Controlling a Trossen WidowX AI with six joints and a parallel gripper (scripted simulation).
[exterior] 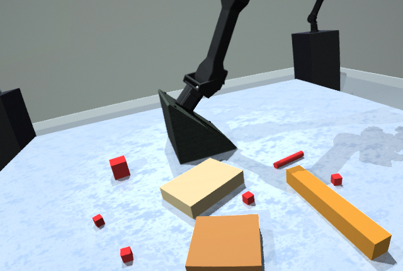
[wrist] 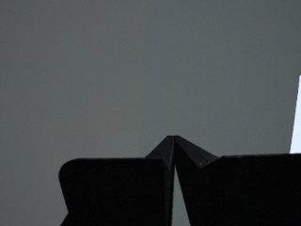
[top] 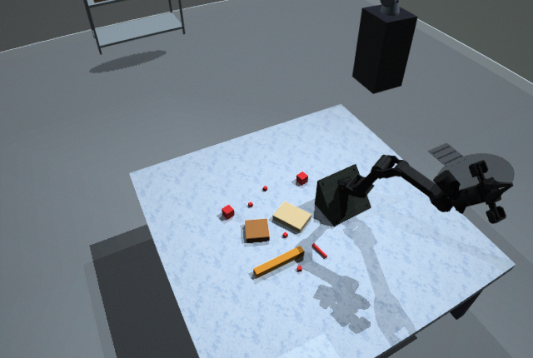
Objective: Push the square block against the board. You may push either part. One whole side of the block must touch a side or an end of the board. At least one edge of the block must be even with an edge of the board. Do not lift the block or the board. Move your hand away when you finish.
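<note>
Now: the long orange board 60 cm below my gripper tip, 53 cm ahead of it and 41 cm to the right of it. Round my gripper tip: red rod 61 cm below, 39 cm to the right, 35 cm ahead; orange square block 60 cm below, 59 cm to the right, 54 cm ahead; cream flat block 60 cm below, 59 cm to the right, 37 cm ahead.
</note>
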